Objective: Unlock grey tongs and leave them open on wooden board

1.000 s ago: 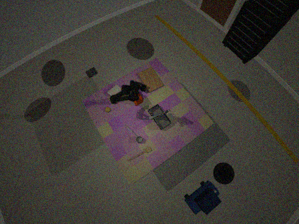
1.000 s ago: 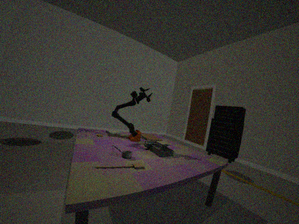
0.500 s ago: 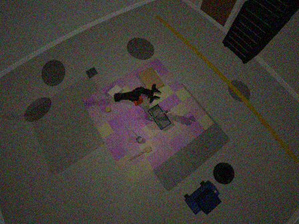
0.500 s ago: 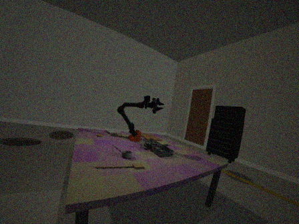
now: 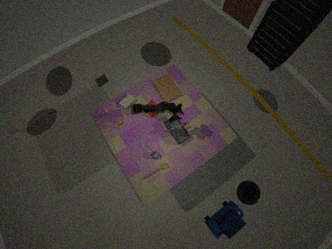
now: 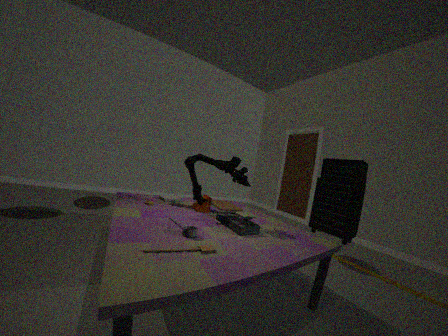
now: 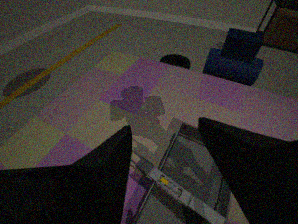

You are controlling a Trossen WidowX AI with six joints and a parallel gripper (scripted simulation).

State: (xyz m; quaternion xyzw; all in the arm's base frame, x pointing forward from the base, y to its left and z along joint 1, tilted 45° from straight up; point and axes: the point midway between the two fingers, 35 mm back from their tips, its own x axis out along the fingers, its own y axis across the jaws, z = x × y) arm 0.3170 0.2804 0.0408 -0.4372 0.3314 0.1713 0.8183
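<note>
My gripper tip is 22 cm above the yellow lock piece, 1 cm to the left of it and 1 cm short of it. Also, from my gripper tip: white block 62 cm behind, 39 cm to the right, 27 cm below; wooden board 53 cm behind, 28 cm below, 14 cm to the left; roasting tin 26 cm below, 7 cm to the right, 2 cm ahead.
</note>
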